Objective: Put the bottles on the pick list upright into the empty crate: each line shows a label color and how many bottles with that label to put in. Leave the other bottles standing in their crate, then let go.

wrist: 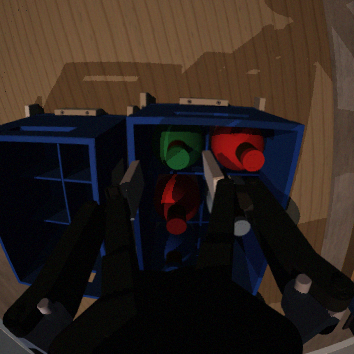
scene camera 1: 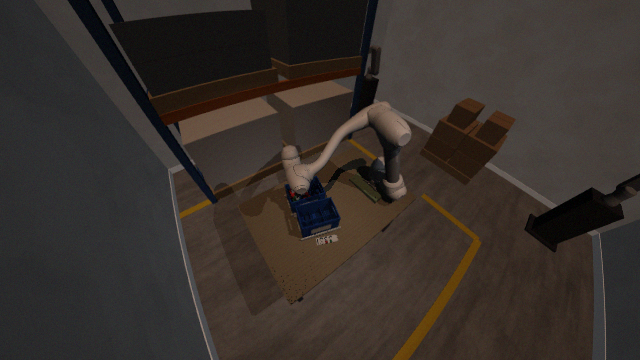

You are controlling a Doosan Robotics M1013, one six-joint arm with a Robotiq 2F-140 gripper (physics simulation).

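Seen in the pictures: gripper, fingertip midpoint: (wrist: 171, 167) (scene camera 1: 295, 195); arm's base, origin of the base link: (scene camera 1: 375, 180).
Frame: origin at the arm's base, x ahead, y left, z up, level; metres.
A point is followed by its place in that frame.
Observation:
In the wrist view my gripper (wrist: 171, 167) @(x 0.749, y -0.172, z 0.142 m) is open, fingers part-way apart, over the bottle crate (wrist: 215, 121) @(x 0.785, y -0.223, z 0.135 m) (scene camera 1: 321, 196) @(x 0.571, y -0.087, z 0.096 m). A red bottle (wrist: 176, 202) @(x 0.675, y -0.162, z 0.088 m) stands below and between the fingertips, not gripped. A green bottle (wrist: 181, 142) @(x 0.761, y -0.185, z 0.100 m) and another red bottle (wrist: 235, 145) @(x 0.742, y -0.251, z 0.087 m) stand in the row above it. A white bottle (wrist: 242, 227) @(x 0.640, y -0.244, z 0.123 m) is mostly hidden behind the right finger; a blue bottle (wrist: 174, 255) @(x 0.589, y -0.141, z 0.100 m) is dark and partly hidden. The empty crate (wrist: 93, 165) @(x 0.765, y -0.088, z 0.135 m) (scene camera 1: 332, 224) @(x 0.633, y 0.140, z 0.065 m) stands alongside with vacant compartments. The pick list (scene camera 1: 327, 240) @(x 0.704, y 0.187, z -0.040 m) is too small to read. The arm hides the gripper in the scene view.
Both crates stand close together on the wooden table (scene camera 1: 270, 240) @(x 1.054, y -0.044, z -0.041 m). A green bar-like object (scene camera 1: 365, 188) @(x 0.141, y 0.006, z -0.009 m) lies near the arm base. A storage rack (scene camera 1: 220, 100) is behind the table, and stacked cartons (scene camera 1: 467, 145) stand on the floor to the right.

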